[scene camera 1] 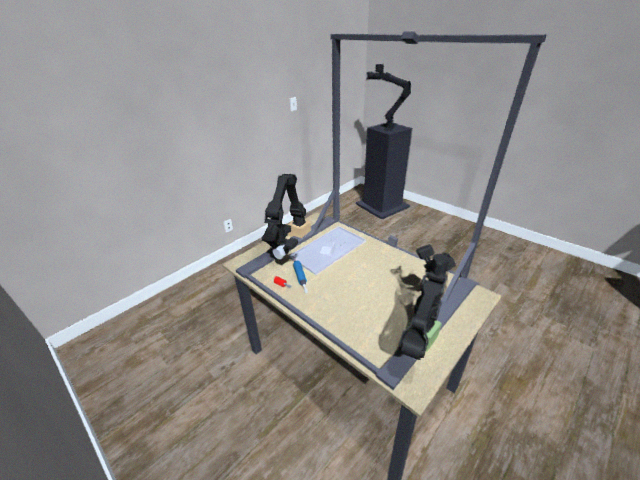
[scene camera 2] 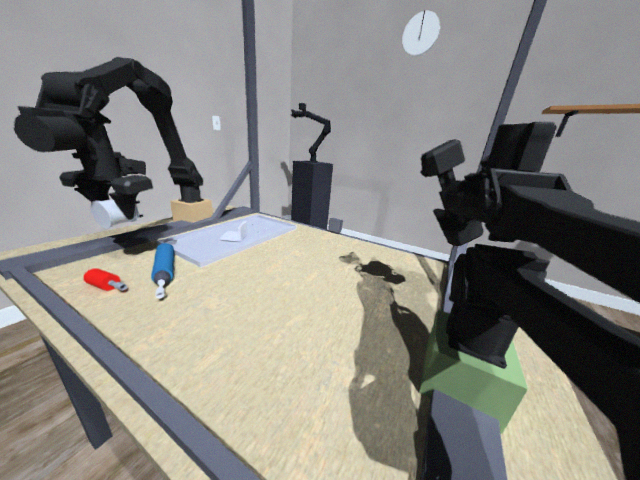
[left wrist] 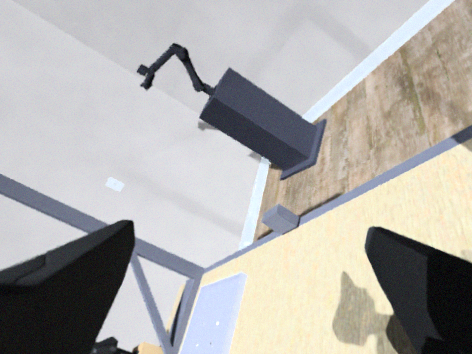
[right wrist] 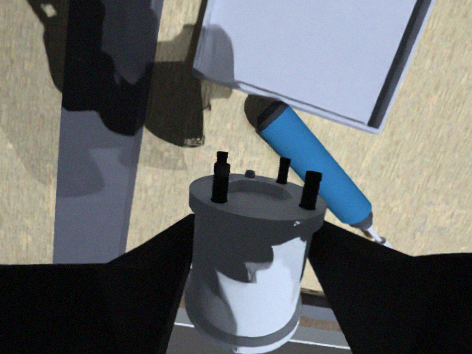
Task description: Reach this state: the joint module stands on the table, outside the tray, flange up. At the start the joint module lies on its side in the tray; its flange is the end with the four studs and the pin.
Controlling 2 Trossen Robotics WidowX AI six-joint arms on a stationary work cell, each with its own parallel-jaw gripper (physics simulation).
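Places are measured from the left arm's base along level axes (x down, y left, z ahead), in centimetres.
Pixels of known places: left gripper, between the fingertips: [scene camera 2: 428,191] [left wrist: 252,234]; right gripper, between the fingertips: [scene camera 1: 282,252] [scene camera 2: 120,217] [right wrist: 247,219]; left arm's base, origin of its link: [scene camera 2: 474,341]; right arm's base, origin of its link: [scene camera 1: 299,222] [scene camera 2: 191,200].
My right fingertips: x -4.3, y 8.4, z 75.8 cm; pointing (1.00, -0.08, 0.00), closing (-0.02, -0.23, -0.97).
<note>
Ahead of a thing's pixels: the offset from my right fingertips to its middle.
The white joint module {dx -1.6, dy -0.1, dz +0.0 cm} [scene camera 1: 279,252] [scene camera 2: 107,213] [right wrist: 250,270] is between the fingers of my right gripper [right wrist: 247,219], which is shut on it. It hangs above the table, outside the tray {dx +11.9, dy -30.1, dz -5.1 cm} [scene camera 1: 315,269] [scene camera 2: 199,262] [left wrist: 215,310] [right wrist: 300,45], near the left side in scene camera 2. Its axis is tilted. In the right wrist view its flange faces the top of the picture; three black studs and a small pin show, and a fourth stud is not distinct. My left gripper [left wrist: 252,234] is open and empty, raised above the table on the far side from the module.
A blue tool {dx +10.7, dy -1.3, dz -11.3 cm} [scene camera 1: 299,272] [scene camera 2: 163,263] [right wrist: 315,165] lies beside the tray's near corner. A red tool {dx +11.0, dy +7.9, dz -7.7 cm} [scene camera 1: 279,281] [scene camera 2: 100,279] lies close to the table's edge beam. A white angled piece {dx +9.5, dy -27.4, dz -6.8 cm} [scene camera 1: 326,250] [scene camera 2: 235,233] is in the tray. Frame posts [scene camera 1: 336,129] stand at the table's back.
</note>
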